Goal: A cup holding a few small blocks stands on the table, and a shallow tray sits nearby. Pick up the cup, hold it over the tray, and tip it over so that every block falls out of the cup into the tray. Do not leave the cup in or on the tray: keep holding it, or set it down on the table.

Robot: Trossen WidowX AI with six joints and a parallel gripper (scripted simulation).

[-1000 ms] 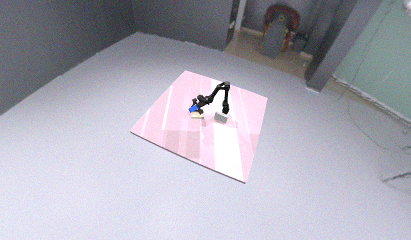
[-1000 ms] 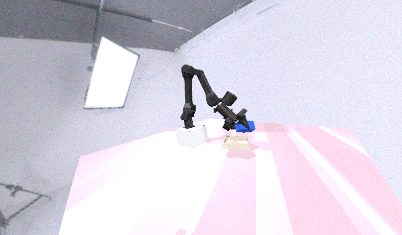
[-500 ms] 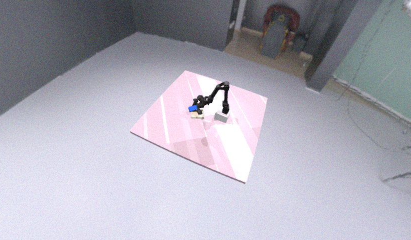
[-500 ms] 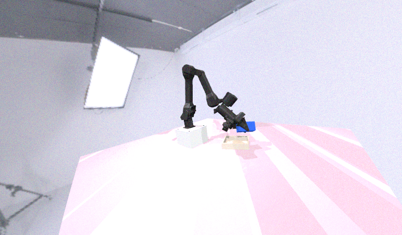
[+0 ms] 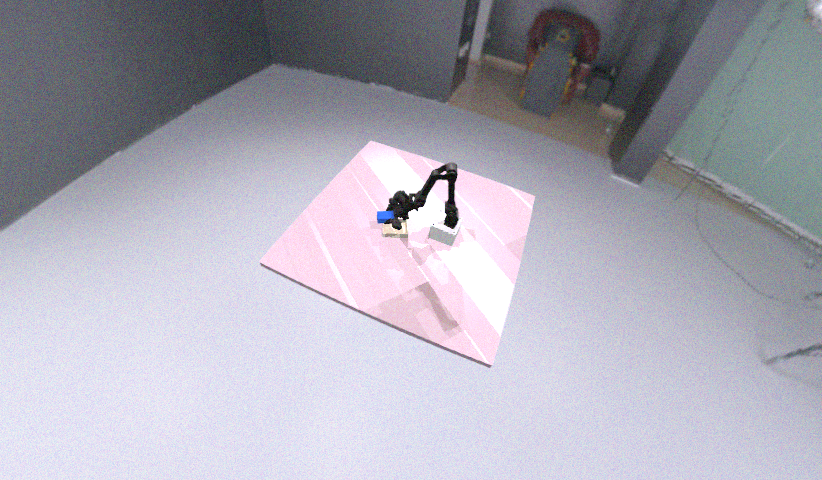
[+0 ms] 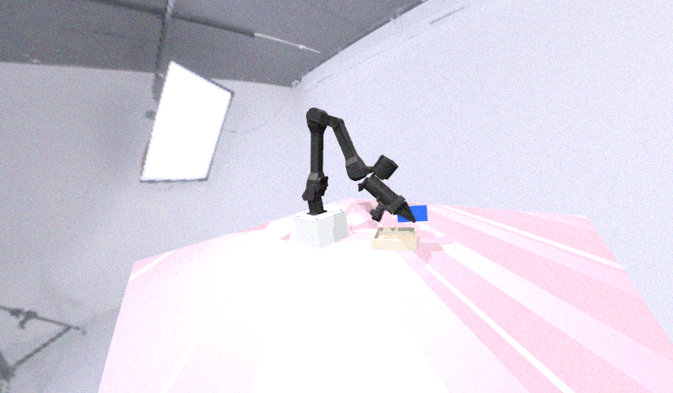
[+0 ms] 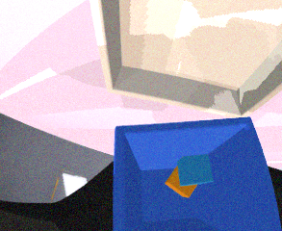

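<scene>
My gripper tip is now 20 mm past the teal block, 10 mm to the right of it and 10 mm below it. The rest, counted from my gripper tip: orange block 20 mm to the left, 20 mm above; then red block 30 mm to the left, 10 mm ahead, 10 mm above; then blue square cup 30 mm above, 10 mm to the left, 10 mm ahead.
</scene>
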